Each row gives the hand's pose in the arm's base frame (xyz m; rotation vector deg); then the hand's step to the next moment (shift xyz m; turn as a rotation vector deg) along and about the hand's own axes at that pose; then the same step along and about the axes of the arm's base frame.
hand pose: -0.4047 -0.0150 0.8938 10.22 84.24 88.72
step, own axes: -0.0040 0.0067 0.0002 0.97 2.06 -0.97
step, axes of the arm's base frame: -0.0012 -0.0014 0.0076 -2.23 0.38 0.99
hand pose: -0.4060 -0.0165 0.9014 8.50 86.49 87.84
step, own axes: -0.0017 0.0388 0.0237 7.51 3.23 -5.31
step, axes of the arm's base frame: -0.0035 0.0239 0.0386 -9.27 1.88 -2.36
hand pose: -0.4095 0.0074 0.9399 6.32 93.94 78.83
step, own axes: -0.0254 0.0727 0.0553 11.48 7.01 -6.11
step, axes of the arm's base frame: 0.0172 0.0504 0.0784 -13.77 5.06 -1.76
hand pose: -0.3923 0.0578 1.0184 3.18 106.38 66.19
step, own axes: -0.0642 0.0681 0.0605 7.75 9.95 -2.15
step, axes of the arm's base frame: 0.0532 0.0498 0.0843 -9.96 7.69 2.34
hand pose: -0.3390 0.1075 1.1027 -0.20 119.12 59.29
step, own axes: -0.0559 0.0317 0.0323 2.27 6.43 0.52
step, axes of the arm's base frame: 0.0489 0.0248 0.0466 -3.32 5.37 2.64
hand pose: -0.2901 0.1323 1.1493 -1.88 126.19 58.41
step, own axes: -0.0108 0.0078 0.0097 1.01 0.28 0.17
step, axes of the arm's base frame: 0.0115 0.0092 0.0074 -0.75 0.56 -0.50
